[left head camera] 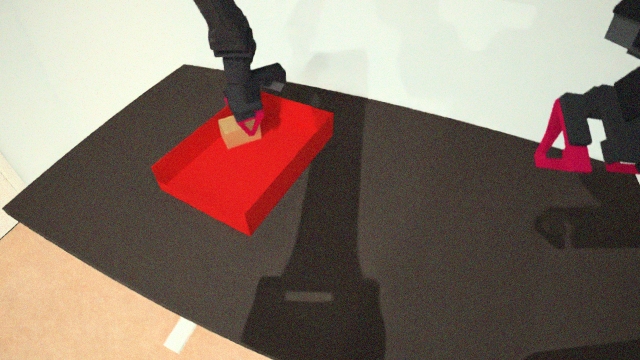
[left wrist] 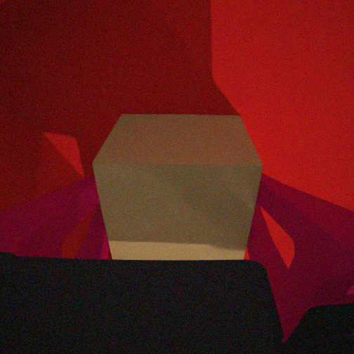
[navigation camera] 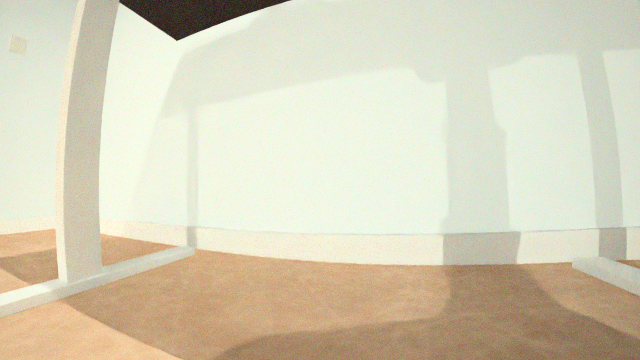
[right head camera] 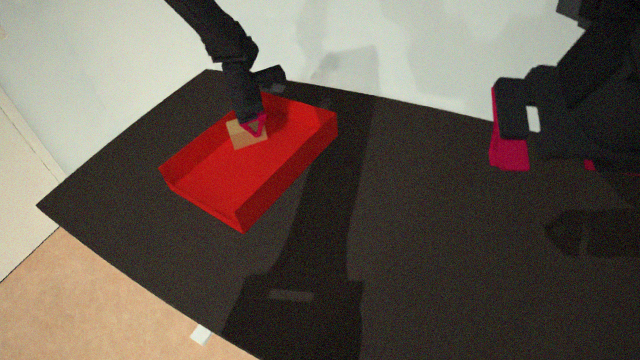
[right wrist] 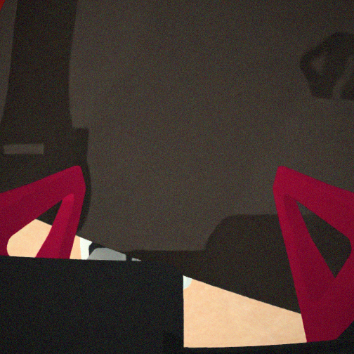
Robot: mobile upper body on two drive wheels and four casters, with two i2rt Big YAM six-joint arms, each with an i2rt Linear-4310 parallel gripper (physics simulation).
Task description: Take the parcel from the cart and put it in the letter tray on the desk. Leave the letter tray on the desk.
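Observation:
The red letter tray sits on the dark desk. The tan box-shaped parcel is within the tray's walls near its far left side; whether it touches the tray floor is hard to tell. My left gripper is shut on the parcel, a magenta finger on each side. My right gripper is open with nothing between its fingers, above the desk to the right of the tray. The cart does not show.
The white wall stands behind the desk. Tan floor shows past the desk's near left edge. A pale upright desk leg shows at the left of the navigation view. Arm shadows fall across the desk.

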